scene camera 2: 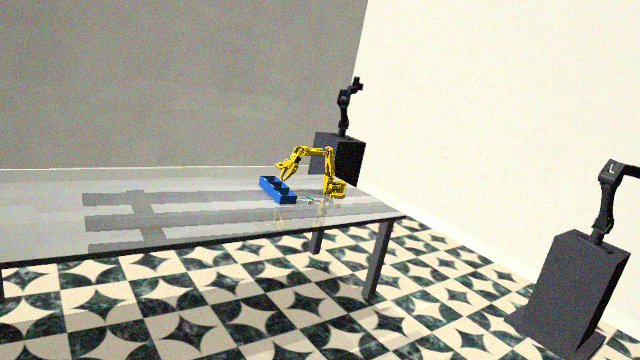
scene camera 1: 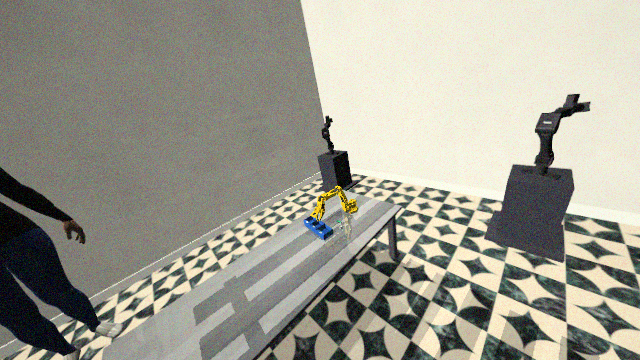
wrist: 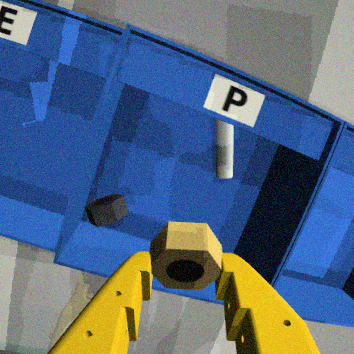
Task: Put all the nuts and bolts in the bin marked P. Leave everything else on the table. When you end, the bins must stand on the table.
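Frame: origin at the arm's base, x ahead, y left, z up, level; millimetres.
Where they show: hand, tool point: point(scene camera 2: 283, 180) point(scene camera 1: 319, 220) point(wrist: 151, 269); arm's base, link origin: point(scene camera 2: 330, 194) point(scene camera 1: 349, 211).
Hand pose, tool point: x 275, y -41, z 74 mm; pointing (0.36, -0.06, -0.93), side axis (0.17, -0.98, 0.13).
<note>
Things, the pixels of their top centre, and the offset from my tool point. "spot": a spot on its surface instead. Level surfaces: height alone.
- brass-coloured hex nut, top centre: point(wrist: 190, 273) dx +5, dy -7, dz +8 mm
- blue bin marked P, top centre: point(wrist: 203, 190) point(scene camera 2: 278, 184) point(scene camera 1: 317, 223) dx +17, dy -16, dz -27 mm
- blue bin row, surface spot: point(scene camera 2: 287, 199) point(scene camera 1: 327, 234) spot: dx +37, dy +108, dz -52 mm
- dark hex nut, top centre: point(wrist: 103, 214) dx -7, dy +17, dz -50 mm
- pale grey rod, top centre: point(wrist: 229, 140) dx +36, dy -29, dz -53 mm
- bin marked E, surface spot: point(wrist: 30, 135) spot: dx +18, dy +58, dz -66 mm
- compartment, surface spot: point(wrist: 320, 215) spot: dx +8, dy -98, dz -66 mm
- small green item, top centre: point(scene camera 2: 310, 196) point(scene camera 1: 338, 221) dx -125, dy +65, dz -63 mm
- small white item, top centre: point(scene camera 2: 309, 200) dx -81, dy +122, dz -57 mm
- table, surface height: dz -73 mm
My gripper point(wrist: 185, 267) point(scene camera 2: 283, 178) is shut on a brass-coloured hex nut point(wrist: 187, 236), with its jaws on the nut's two sides in the wrist view. The gripper is over the near side of the blue bin marked P point(wrist: 165, 65), the middle compartment of the blue bin row point(scene camera 1: 325, 234) point(scene camera 2: 287, 199). Inside bin P, a dark hex nut point(wrist: 106, 210) lies by the left wall and near corner. A pale grey rod point(wrist: 225, 152), like a bolt shank, also lies in bin P; its far end is hidden below the label.
A bin marked E point(wrist: 30, 135) adjoins P on the left, and another compartment point(wrist: 320, 215) adjoins it on the right. A small green item point(scene camera 1: 339, 222) point(scene camera 2: 309, 197) and a small white item point(scene camera 2: 310, 202) lie on the table point(scene camera 2: 175, 227) between the bins and the arm's base.
</note>
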